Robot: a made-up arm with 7 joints.
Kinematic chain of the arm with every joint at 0, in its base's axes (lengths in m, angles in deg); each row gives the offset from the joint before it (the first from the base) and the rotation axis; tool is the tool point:
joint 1: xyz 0 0 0.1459 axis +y
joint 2: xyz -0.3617 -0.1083 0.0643 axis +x
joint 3: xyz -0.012 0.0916 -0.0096 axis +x
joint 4: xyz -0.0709 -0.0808 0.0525 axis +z
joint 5: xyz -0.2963 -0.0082 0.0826 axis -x
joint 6: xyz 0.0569 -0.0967 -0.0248 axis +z
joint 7: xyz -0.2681 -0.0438 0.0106 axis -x
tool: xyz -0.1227 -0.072 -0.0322
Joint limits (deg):
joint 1: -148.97..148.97
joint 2: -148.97..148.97
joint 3: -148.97..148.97
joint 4: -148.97..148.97
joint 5: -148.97..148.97
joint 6: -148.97..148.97
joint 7: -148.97..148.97
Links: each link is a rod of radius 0.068 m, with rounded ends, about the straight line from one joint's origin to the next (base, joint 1, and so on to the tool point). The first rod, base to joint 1, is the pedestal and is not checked.
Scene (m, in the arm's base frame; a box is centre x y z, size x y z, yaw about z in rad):
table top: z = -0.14
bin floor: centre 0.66 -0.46 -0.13 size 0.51 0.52 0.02 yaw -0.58
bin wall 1: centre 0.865 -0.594 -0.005 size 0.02 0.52 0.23 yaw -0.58
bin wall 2: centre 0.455 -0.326 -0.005 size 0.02 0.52 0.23 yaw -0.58
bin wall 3: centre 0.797 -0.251 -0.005 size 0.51 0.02 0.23 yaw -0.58
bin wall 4: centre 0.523 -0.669 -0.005 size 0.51 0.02 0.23 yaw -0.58
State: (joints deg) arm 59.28 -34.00 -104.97 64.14 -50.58 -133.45 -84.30
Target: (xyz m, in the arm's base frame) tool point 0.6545 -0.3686 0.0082
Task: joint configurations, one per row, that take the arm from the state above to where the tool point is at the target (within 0.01 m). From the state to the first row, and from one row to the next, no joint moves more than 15 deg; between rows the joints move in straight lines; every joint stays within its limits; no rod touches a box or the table.
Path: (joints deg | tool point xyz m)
1: 69.25 -46.01 -109.86 50.87 -51.73 -127.09 -82.20 | -0.4585 0.0254 0.6307
2: 79.21 -58.01 -114.75 37.60 -52.89 -120.72 -80.11 | -0.4157 -0.0853 0.7025
3: 89.18 -70.02 -119.64 24.33 -54.04 -114.36 -78.01 | -0.3166 -0.2167 0.7725
4: 99.14 -82.03 -124.53 11.06 -55.20 -108.00 -75.92 | -0.1547 -0.3504 0.8121
5: 109.11 -94.04 -129.41 -2.22 -56.35 -101.63 -73.82 | 0.0583 -0.4639 0.7907
6: 119.07 -106.04 -134.30 -15.49 -57.50 -95.27 -71.72 | 0.2898 -0.5345 0.6873
7: 129.04 -118.05 -139.19 -28.76 -58.66 -88.90 -69.63 | 0.4942 -0.5446 0.5013
8: 139.00 -130.06 -144.08 -42.03 -59.81 -82.54 -67.53 | 0.6255 -0.4870 0.2590
9: 148.97 -142.07 -148.97 -55.30 -60.97 -76.18 -65.44 | 0.6545 -0.3686 0.0082

